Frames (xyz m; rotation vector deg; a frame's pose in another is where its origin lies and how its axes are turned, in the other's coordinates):
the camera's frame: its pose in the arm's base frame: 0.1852 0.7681 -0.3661 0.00 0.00 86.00
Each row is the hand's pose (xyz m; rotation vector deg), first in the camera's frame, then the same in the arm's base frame.
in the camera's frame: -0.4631 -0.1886 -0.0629 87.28 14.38 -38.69
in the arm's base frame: 0.3410 0.2930 -0.4290 53.49 69.35 30.12
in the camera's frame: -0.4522 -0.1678 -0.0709 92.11 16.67 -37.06
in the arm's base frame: 0.3210 0.3053 -0.4370 55.51 74.36 29.56
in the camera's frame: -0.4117 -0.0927 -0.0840 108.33 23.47 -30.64
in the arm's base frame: 0.2490 0.3509 -0.4501 62.98 90.70 27.45
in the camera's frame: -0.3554 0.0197 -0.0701 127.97 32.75 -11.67
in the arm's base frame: 0.1408 0.4149 -0.4362 73.06 114.05 31.95
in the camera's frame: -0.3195 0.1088 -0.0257 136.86 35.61 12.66
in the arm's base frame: 0.0544 0.4570 -0.3918 81.70 128.66 45.93
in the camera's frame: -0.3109 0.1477 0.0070 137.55 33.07 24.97
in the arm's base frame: 0.0162 0.4683 -0.3591 86.65 131.00 55.98
